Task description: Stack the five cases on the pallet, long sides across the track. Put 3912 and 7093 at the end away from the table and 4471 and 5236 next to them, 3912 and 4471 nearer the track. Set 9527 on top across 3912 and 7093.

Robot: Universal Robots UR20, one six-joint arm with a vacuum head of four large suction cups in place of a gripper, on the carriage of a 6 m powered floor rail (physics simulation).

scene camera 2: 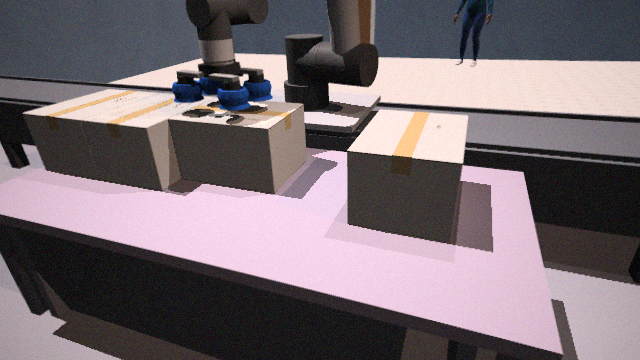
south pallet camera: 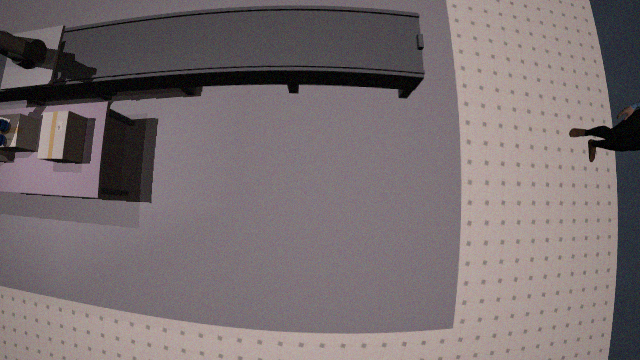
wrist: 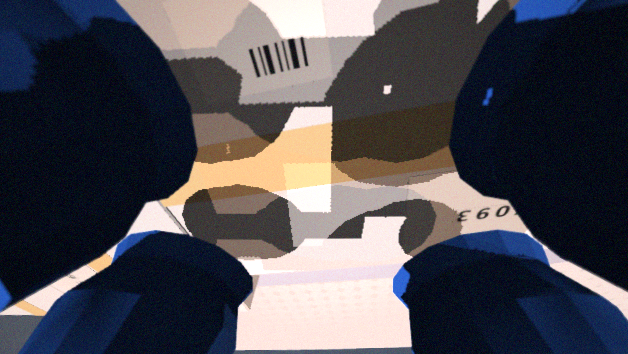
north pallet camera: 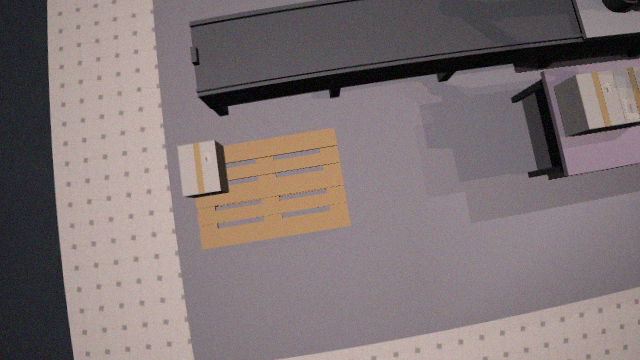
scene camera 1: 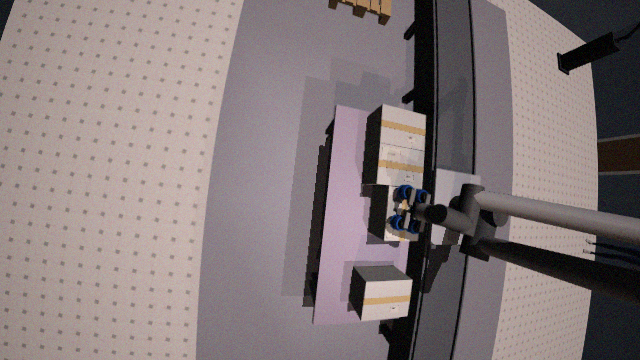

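Where they show: hand, its tool point: (wrist: 321,218) (scene camera 1: 407,208); arm's base, origin of its link: (scene camera 2: 307,104).
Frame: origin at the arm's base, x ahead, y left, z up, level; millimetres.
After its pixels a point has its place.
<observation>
My suction head (scene camera 1: 410,209) {x 790, y 22, z 239 mm} (scene camera 2: 222,91) is open, its four blue cups a little above the top of case 7093 (scene camera 1: 378,215) {x 918, y 102, z 91 mm} (scene camera 2: 220,150) {x 918, y 69, z 97 mm} (south pallet camera: 27,135) {x 798, y 261, z 80 mm}. In the wrist view, "093" shows upside down at the right of this case's tape (wrist: 240,175) {x 779, y -40, z 195 mm}. Two cases (scene camera 1: 404,114) {x 831, y -665, z 194 mm} (scene camera 2: 60,145) {x 1018, y -564, z 82 mm} stand side by side at the table's pallet end, close to 7093. Another case (scene camera 1: 385,300) {x 846, y 695, z 194 mm} (scene camera 2: 407,190) {x 1018, y 715, z 100 mm} (south pallet camera: 51,135) {x 831, y 686, z 195 mm} stands apart at the other end. Their numbers are unreadable. One case (north pallet camera: 187,170) {x 796, y -3488, z -192 mm}, number unreadable, stands on the pallet (north pallet camera: 275,229) {x 1334, y -2934, z -426 mm} at the end away from the table, on the track side.
The pink table (scene camera 1: 340,210) {x 1178, y 102, z -40 mm} (scene camera 2: 250,240) {x 1178, y 320, z -40 mm} (south pallet camera: 75,185) {x 1209, y 794, z -41 mm} runs alongside the floor rail (north pallet camera: 375,45) (south pallet camera: 250,42). The arm's carriage (scene camera 1: 450,180) {x 120, y -257, z 0 mm} is beside the cases. A person (scene camera 2: 475,30) (south pallet camera: 612,137) stands beyond the rail area.
</observation>
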